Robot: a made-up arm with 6 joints.
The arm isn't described. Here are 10 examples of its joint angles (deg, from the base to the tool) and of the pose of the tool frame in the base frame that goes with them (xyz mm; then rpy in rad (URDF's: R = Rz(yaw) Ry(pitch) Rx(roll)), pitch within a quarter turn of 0, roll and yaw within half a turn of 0).
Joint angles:
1: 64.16 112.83 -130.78 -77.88 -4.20 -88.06
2: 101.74 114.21 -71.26 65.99 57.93 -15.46
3: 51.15 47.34 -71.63 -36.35 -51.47 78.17
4: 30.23 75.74 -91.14 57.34 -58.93 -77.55
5: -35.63 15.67 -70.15 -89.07 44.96 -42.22
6: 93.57 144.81 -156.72 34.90 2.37 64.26
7: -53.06 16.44 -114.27 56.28 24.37 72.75
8: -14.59 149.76 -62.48 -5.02 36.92 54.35
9: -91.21 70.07 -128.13 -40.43 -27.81 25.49
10: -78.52 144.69 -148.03 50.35 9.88 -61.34
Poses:
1: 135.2 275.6 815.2 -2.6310 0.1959 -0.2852
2: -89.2 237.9 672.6 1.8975 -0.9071 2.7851
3: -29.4 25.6 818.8 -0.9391 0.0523 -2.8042
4: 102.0 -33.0 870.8 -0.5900 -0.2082 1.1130
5: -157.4 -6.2 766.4 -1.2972 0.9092 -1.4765
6: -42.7 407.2 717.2 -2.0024 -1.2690 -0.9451
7: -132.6 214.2 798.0 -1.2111 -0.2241 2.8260
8: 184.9 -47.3 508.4 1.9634 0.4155 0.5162
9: -21.2 -48.9 926.0 -1.4558 0.3183 -0.2038
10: 38.3 -396.8 691.4 0.0520 0.2036 0.3258
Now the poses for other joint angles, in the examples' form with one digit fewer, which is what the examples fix.
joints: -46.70 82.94 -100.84 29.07 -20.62 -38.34
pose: 66 -138 878 -0.618 0.031 0.503
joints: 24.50 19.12 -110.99 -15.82 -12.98 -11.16
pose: -184 -99 820 -1.814 -0.097 1.540
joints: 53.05 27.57 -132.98 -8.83 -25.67 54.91
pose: -146 -169 841 -2.064 0.589 3.107
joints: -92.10 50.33 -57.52 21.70 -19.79 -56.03
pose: -57 -21 820 -0.514 0.464 -0.480
